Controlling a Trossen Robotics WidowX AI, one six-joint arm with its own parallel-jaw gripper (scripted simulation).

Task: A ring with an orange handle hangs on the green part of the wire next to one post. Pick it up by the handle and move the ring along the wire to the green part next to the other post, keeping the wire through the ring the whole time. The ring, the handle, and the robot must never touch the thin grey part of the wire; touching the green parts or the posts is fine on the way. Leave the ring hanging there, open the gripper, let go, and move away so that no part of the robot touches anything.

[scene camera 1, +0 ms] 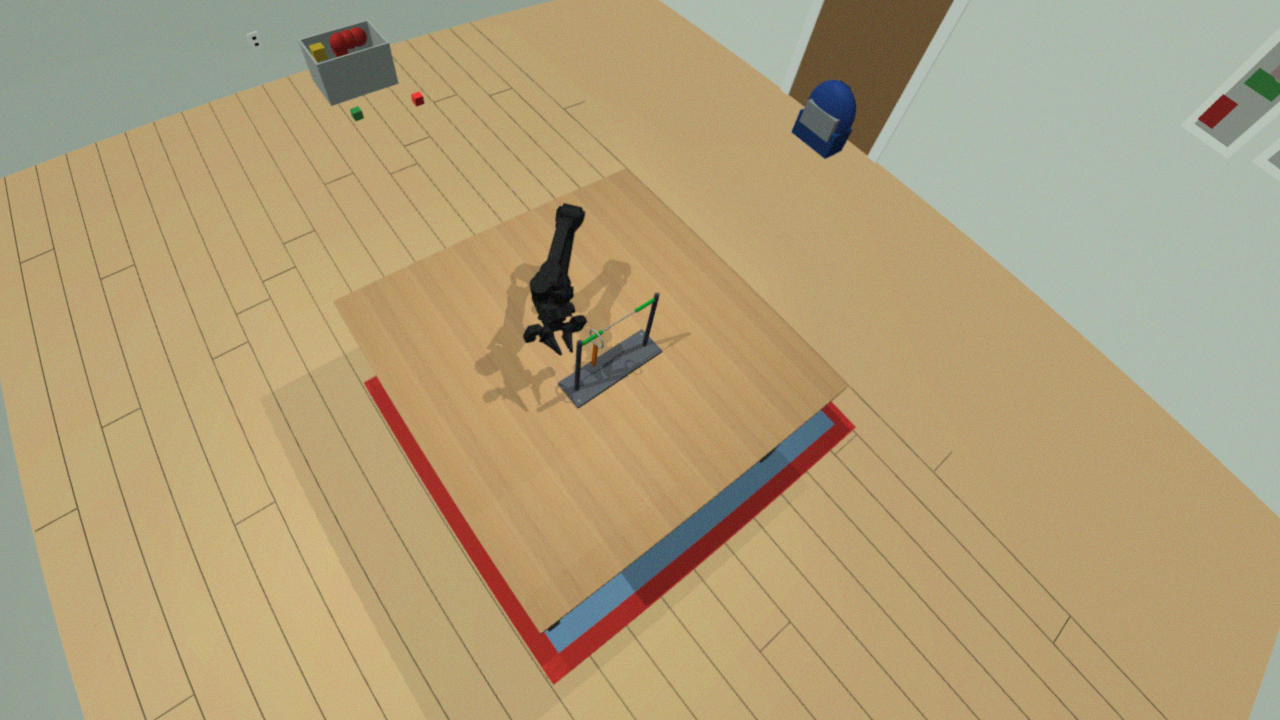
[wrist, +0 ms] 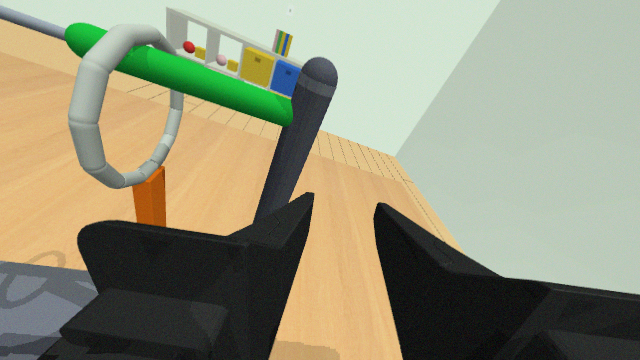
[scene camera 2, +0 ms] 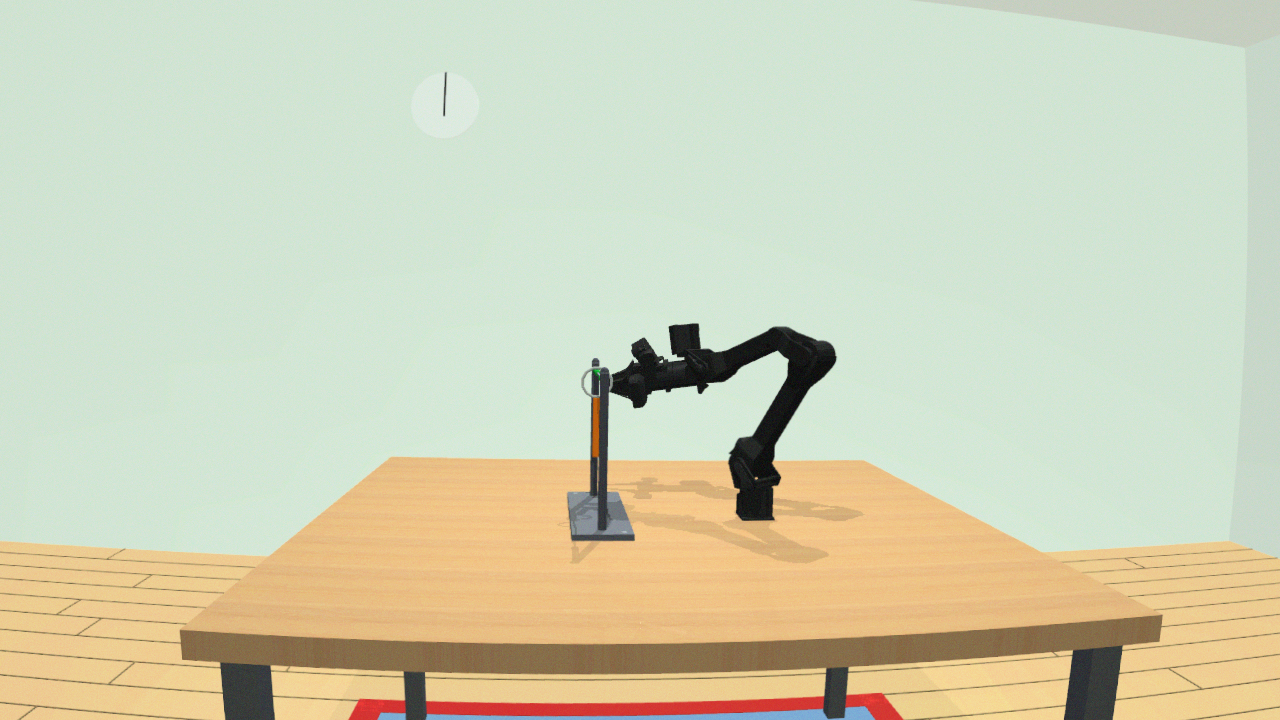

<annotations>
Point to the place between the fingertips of my gripper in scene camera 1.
566,353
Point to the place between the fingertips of my gripper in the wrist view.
344,205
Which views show my gripper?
Scene camera 1, the wrist view and scene camera 2: all of them.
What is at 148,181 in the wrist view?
A ring.
</annotations>
